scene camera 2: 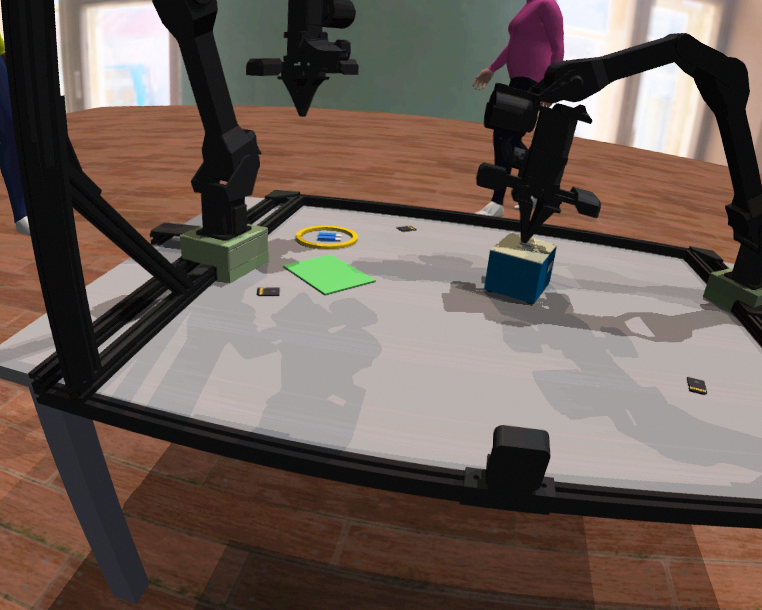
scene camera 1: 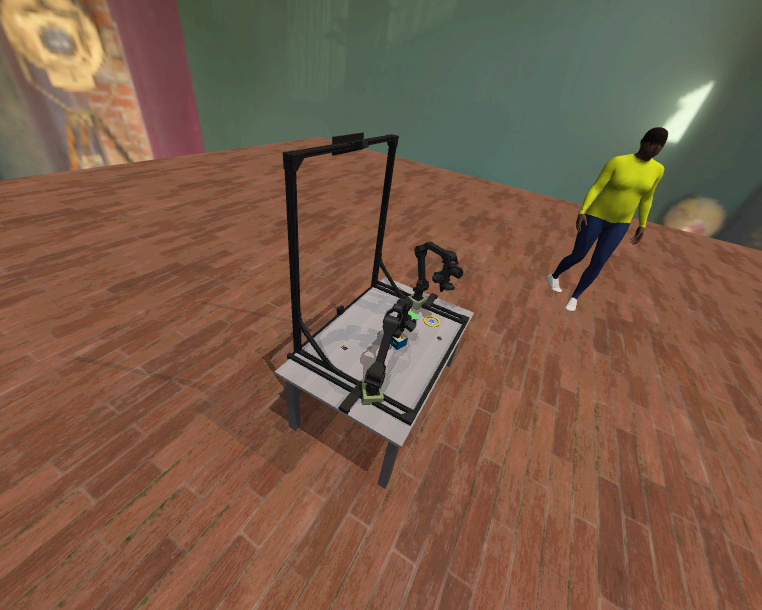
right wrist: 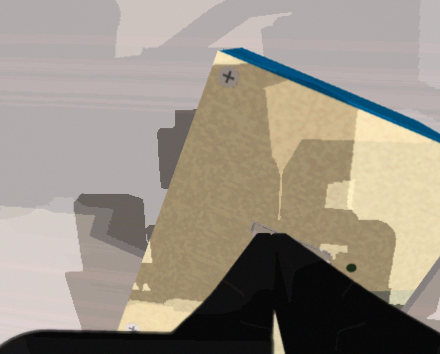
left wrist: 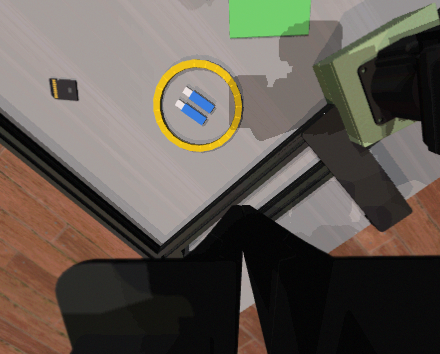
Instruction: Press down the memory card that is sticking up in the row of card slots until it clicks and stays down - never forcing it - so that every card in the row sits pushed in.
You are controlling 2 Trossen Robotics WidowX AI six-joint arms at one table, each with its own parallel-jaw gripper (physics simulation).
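Frame: origin at the left arm's base, x left, y up, z ahead, level; centimetres.
Seen in the pictures: left gripper, between the fingertips: (scene camera 2: 302,116) (scene camera 1: 440,291) (left wrist: 240,214); right gripper, between the fingertips: (scene camera 2: 523,242) (right wrist: 270,247); left arm's base, origin of its link: (scene camera 2: 224,231) (scene camera 1: 417,297) (left wrist: 397,81); right arm's base, origin of its link: (scene camera 2: 745,280) (scene camera 1: 372,390).
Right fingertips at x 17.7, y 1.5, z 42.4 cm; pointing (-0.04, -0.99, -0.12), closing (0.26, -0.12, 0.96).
Note:
Offsets run from my right fingertips to a thing's top centre.
The card slot block @(dx -0.7, dy -0.6, dz +0.5 cm) (scene camera 1: 399,342) (scene camera 2: 517,274) (right wrist: 225,150) is a blue box with a cream top, standing on the table. My right gripper (scene camera 2: 526,240) (right wrist: 270,247) is shut and empty, its fingertips at the middle of the cream top, over the slot area. A thin grey slot edge shows beside the tips in the right wrist view; the fingers hide most of the row, and I cannot tell how high any card there sits. My left gripper (scene camera 2: 301,114) (left wrist: 240,214) is shut and empty, high above the table, well away from the block.
A yellow ring (scene camera 2: 298,241) (left wrist: 157,105) lies around two blue-and-white sticks @(dx +1.7, dy -6.6, dz -34.8 cm) (left wrist: 197,106). A green sheet @(dx -12.3, dy -6.9, dz -26.6 cm) (scene camera 2: 329,273) (left wrist: 270,17) lies near the left arm's base. Loose black cards @(dx -22.4, dy -6.9, dz -30.7 cm) (scene camera 2: 268,291) @(dx +15.0, dy -6.9, dz -24.6 cm) (scene camera 2: 406,228) @(dx -17.9, dy -6.9, dz +27.7 cm) (scene camera 2: 696,385) lie on the table. A black camera (scene camera 2: 519,454) stands on the frame edge.

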